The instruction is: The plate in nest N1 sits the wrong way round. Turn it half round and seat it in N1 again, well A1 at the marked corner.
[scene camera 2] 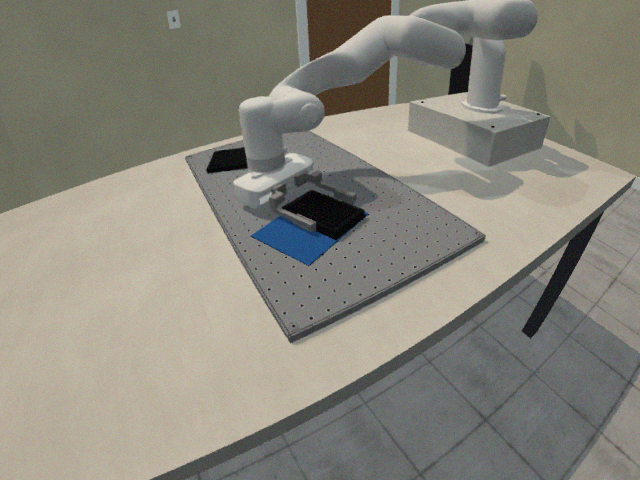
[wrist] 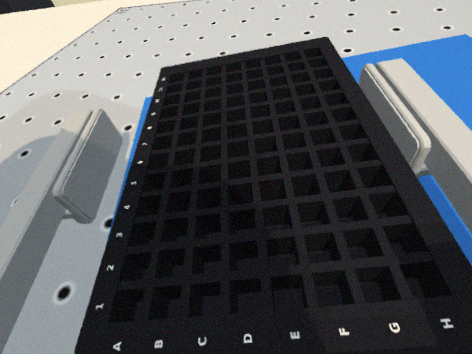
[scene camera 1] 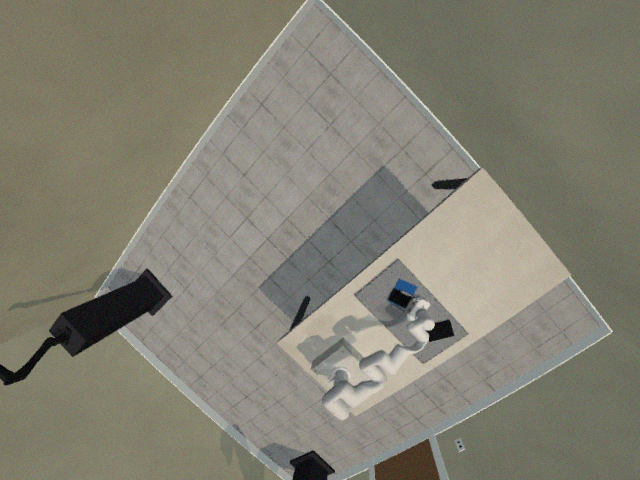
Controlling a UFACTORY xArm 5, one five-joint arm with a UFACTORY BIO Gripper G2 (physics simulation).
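The black well plate (scene camera 1: 398, 298) (scene camera 2: 323, 210) (wrist: 240, 192) lies flat on one side of a blue pad (scene camera 1: 407, 285) (scene camera 2: 294, 240) (wrist: 445, 75). In the wrist view its row 1 end is nearest, with A at the left and H at the right. My gripper (scene camera 2: 329, 209) (wrist: 245, 142) is part open, its fingers low along the plate's two long sides. The left finger in the wrist view stands apart from the plate; the right one is close to its edge. A flat black rectangular piece (scene camera 1: 442, 330) (scene camera 2: 225, 160) lies farther back; no N1 label is readable.
The pad and both black things are on a grey perforated board (scene camera 1: 379, 284) (scene camera 2: 403, 242) (wrist: 55, 75) on the beige table (scene camera 1: 496, 237) (scene camera 2: 129, 330). The arm's grey base block (scene camera 1: 336, 356) (scene camera 2: 449, 129) stands beside the board.
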